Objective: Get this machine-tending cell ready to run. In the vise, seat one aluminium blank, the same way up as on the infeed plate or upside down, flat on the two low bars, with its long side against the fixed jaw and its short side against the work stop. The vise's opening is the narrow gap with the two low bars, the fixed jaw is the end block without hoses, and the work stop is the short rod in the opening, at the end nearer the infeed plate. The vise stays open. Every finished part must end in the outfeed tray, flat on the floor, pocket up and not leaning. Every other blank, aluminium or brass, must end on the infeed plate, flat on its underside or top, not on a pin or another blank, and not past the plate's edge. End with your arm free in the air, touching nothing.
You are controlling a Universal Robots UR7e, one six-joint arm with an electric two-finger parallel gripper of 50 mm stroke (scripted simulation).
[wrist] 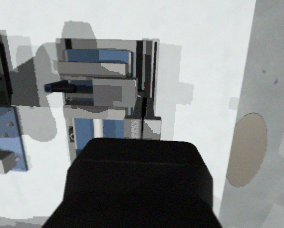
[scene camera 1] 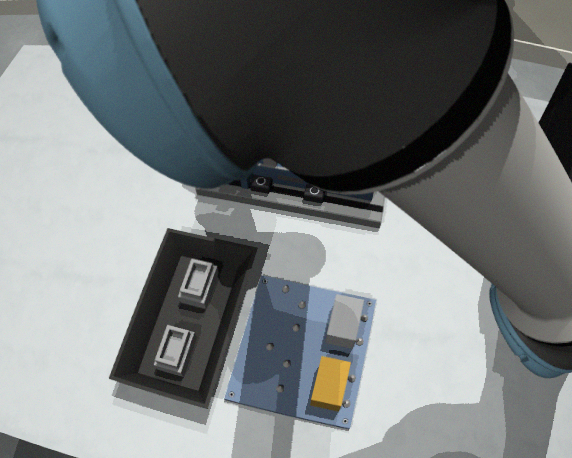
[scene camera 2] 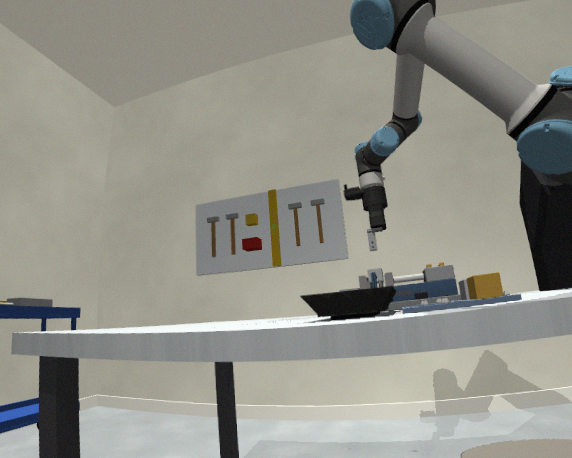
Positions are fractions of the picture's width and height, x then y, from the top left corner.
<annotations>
A brass blank shows in scene camera 1 (0.58,0.85) and in scene camera 2 (0.85,0.63); in the wrist view it is out of frame.
</annotations>
